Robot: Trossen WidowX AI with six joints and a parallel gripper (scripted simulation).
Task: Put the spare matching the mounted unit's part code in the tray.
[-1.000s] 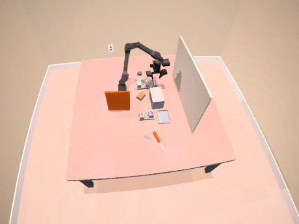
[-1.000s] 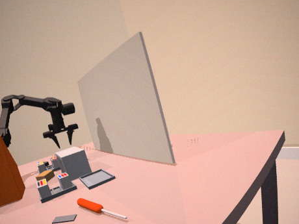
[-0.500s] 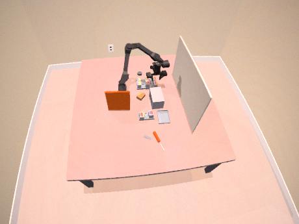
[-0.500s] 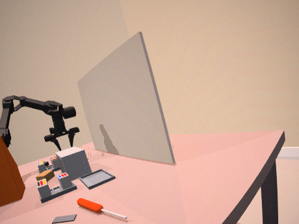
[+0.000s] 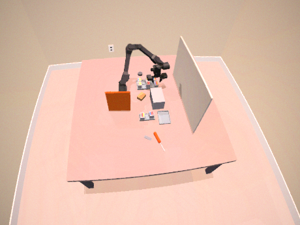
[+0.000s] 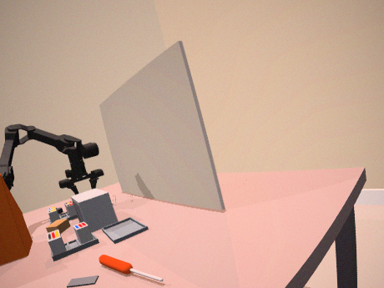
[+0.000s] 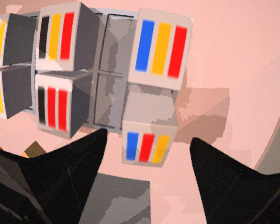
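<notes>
Now: the grey spare 10 mm below my gripper tip. Round my gripper tip: mounted unit 170 mm to the right, 10 mm behind; dark puck 170 mm to the left, 150 mm behind, 40 mm below; tan block 140 mm behind, 130 mm to the right, 40 mm below.
</notes>
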